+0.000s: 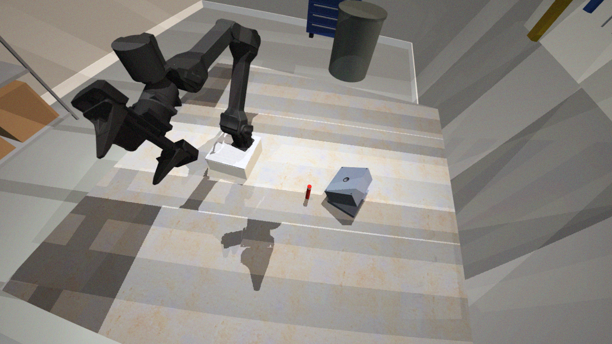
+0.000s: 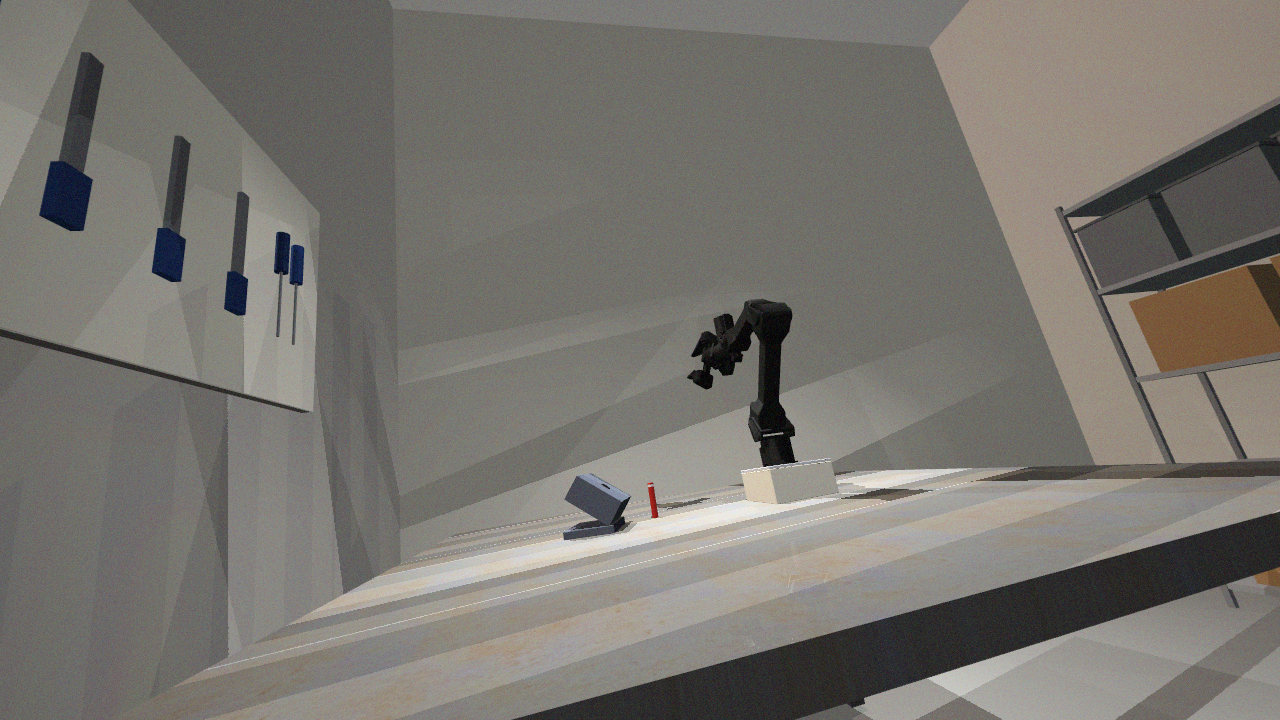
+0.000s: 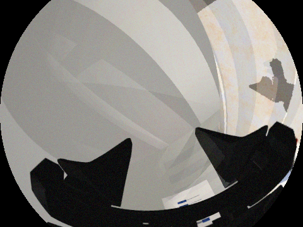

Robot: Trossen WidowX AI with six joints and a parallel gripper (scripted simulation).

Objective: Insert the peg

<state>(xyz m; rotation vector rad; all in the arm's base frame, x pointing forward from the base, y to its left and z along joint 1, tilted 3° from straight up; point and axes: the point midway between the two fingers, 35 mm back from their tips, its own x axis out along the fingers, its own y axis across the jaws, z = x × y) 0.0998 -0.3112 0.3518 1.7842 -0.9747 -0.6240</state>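
The red peg is 36 cm below my gripper tip, 31 cm to the left of it and 19 cm ahead of it. Round my gripper tip: grey sloped panel: 38 cm to the left, 34 cm below, 31 cm ahead.
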